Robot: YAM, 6 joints.
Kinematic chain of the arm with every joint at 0, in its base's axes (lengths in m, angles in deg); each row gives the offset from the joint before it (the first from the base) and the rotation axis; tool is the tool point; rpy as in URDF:
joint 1: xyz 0 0 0.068 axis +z
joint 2: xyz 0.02 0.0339 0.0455 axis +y
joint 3: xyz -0.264 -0.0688 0 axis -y
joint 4: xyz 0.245 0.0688 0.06 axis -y
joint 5: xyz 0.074 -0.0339 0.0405 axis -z
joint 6: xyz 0.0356 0 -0.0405 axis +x
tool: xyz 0 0 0 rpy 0 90 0
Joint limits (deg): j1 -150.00..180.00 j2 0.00..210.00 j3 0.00..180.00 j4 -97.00..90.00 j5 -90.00..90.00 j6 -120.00..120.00
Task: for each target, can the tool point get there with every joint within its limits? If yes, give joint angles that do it. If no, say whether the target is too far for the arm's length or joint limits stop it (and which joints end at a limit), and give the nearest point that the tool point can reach.
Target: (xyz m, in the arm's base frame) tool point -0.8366 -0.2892 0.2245
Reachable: no: too far | nearest point -0.5595 -0.3011 0.1939 | short by 0.279 m
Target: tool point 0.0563 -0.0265 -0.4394
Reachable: no: joint limits stop it (at a limit: joint 2) | nearest point 0.0924 -0.0435 -0.3493 | short by 0.098 m
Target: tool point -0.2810 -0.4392 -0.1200
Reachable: yes | joints -123.80 174.52 105.48 40.58 -17.69 50.82
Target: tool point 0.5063 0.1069 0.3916
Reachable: yes | joints 12.91 126.87 135.02 -22.67 14.54 18.94
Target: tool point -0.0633 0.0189 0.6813
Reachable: yes | joints -2.62 55.36 124.09 3.09 -26.68 -80.58
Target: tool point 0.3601 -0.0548 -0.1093
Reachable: yes | joints -13.50 157.67 77.46 -11.05 -59.74 -35.44
